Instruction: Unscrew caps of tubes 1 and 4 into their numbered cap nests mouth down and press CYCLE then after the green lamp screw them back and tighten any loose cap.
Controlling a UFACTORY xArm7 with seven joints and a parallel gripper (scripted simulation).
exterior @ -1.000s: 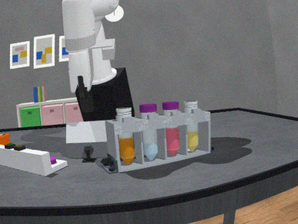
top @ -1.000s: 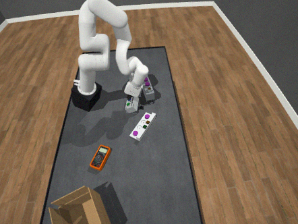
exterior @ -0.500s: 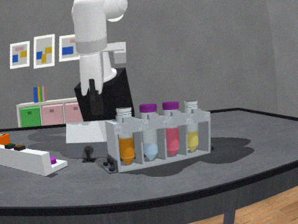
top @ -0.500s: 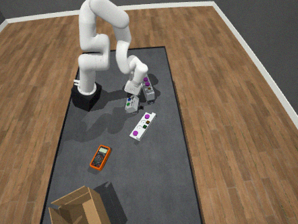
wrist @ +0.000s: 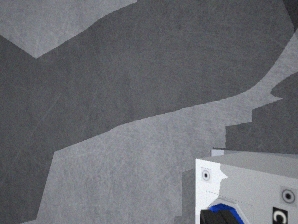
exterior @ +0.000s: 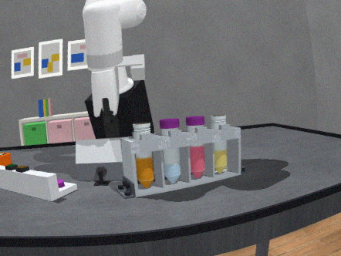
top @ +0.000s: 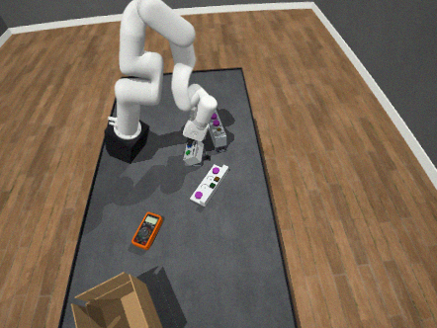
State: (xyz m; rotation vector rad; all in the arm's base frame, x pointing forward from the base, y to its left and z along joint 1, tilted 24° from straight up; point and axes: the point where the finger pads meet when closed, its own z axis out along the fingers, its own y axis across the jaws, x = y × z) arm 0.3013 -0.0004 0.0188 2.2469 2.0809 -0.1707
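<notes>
Right now my hand is 1 cm past the blue key and 3 cm above it. From my hand the other things lie so: cardboard box: 15 cm behind, 80 cm to the right, 1 cm below; green key: 1 cm behind, 4 cm to the right, 3 cm below; key housing: 1 cm ahead, 2 cm to the right, 5 cm below.
</notes>
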